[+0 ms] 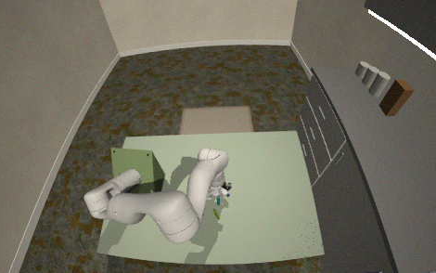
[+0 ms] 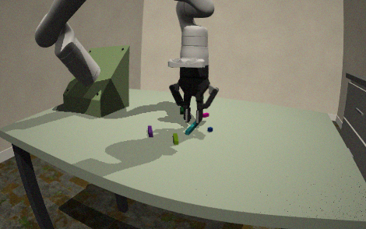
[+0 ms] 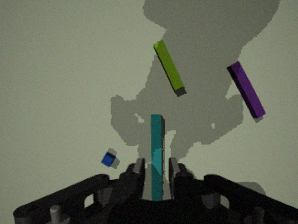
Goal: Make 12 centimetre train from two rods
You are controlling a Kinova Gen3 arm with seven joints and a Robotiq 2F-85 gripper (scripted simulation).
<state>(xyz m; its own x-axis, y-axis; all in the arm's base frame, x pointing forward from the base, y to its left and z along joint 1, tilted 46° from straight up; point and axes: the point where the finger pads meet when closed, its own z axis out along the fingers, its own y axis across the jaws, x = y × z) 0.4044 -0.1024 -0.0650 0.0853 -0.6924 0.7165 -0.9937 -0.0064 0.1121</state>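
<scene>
Right now my hand is 3 cm above the turquoise rod. The rest, counted from my hand: magenta rod (12 cm to the left, 3 cm below); purple rod (9 cm behind, 8 cm to the right, 3 cm below); lime rod (10 cm to the right, 3 cm below).
</scene>
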